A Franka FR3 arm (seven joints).
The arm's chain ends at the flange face. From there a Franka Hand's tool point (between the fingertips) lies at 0.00 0.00 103.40 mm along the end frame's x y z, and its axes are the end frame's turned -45 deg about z.
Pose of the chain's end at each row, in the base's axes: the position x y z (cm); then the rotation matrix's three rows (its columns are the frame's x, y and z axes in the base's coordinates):
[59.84 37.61 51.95], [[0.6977 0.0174 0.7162], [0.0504 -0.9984 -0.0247], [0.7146 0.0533 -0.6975]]
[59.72 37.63 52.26], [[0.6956 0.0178 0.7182], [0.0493 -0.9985 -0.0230], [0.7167 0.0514 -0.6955]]
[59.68 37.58 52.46], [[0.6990 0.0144 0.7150], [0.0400 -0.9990 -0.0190], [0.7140 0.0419 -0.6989]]
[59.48 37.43 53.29], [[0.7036 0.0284 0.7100], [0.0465 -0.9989 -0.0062], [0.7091 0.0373 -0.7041]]
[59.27 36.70 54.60], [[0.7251 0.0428 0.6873], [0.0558 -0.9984 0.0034], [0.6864 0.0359 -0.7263]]
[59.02 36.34 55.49], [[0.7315 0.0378 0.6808], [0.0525 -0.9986 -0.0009], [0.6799 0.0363 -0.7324]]
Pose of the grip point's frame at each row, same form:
[67.25 37.35 44.74], [[0.4810 0.5057 0.7162], [0.7416 -0.6703 -0.0247], [0.4676 0.5430 -0.6975]]
[67.15 37.39 45.07], [[0.4793 0.5044 0.7182], [0.7409 -0.6712 -0.0230], [0.4704 0.5431 -0.6955]]
[67.07 37.38 45.23], [[0.4841 0.5044 0.7150], [0.7347 -0.6781 -0.0190], [0.4752 0.5345 -0.6989]]
[66.82 37.37 46.01], [[0.4774 0.5176 0.7100], [0.7392 -0.6734 -0.0062], [0.4750 0.5278 -0.7041]]
[66.38 36.74 47.09], [[0.4825 0.5430 0.6873], [0.7454 -0.6665 0.0034], [0.4600 0.5107 -0.7263]]
[66.06 36.33 47.92], [[0.4905 0.5440 0.6808], [0.7432 -0.6690 -0.0009], [0.4551 0.5064 -0.7324]]

